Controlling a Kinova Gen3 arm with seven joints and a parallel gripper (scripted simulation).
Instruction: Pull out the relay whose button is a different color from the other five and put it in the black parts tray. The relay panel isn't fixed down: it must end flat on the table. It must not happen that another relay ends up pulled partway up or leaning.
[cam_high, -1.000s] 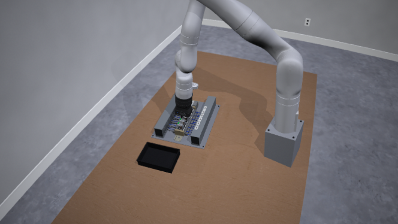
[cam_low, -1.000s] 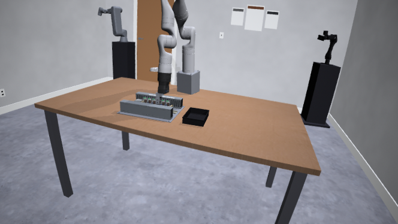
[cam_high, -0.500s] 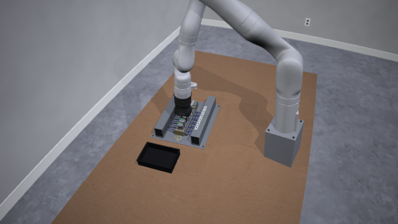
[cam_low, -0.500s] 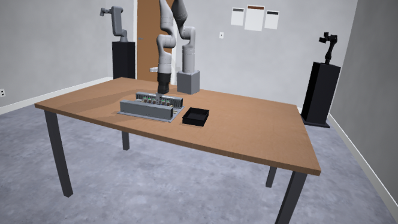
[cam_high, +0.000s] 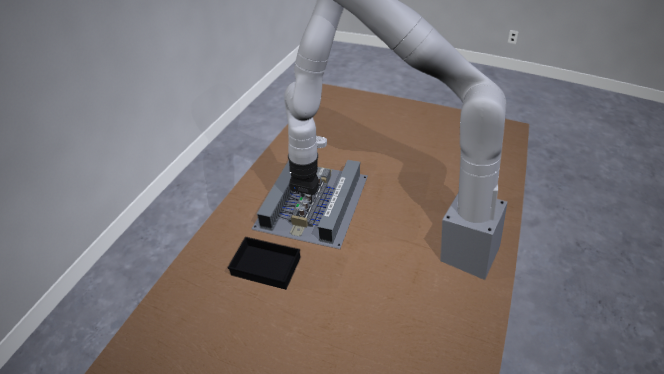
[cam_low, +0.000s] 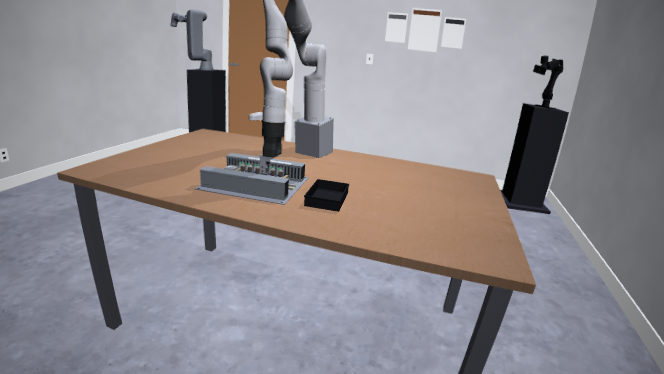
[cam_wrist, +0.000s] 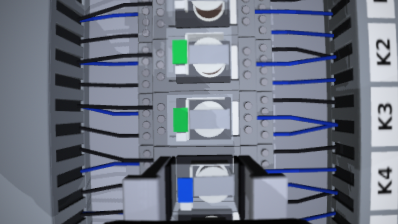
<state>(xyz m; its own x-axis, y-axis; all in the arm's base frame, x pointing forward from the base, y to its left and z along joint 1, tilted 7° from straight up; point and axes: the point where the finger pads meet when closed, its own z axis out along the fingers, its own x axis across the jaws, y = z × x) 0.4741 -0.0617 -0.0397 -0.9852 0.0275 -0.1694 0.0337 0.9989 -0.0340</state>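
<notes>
Right now the k4 relay is 1 cm below my hand. From my hand the other things lie so: k2 relay (6 cm to the right, 1 cm below); k3 relay (3 cm to the right, 1 cm below); grey relay panel (4 cm to the right, 3 cm below).
</notes>
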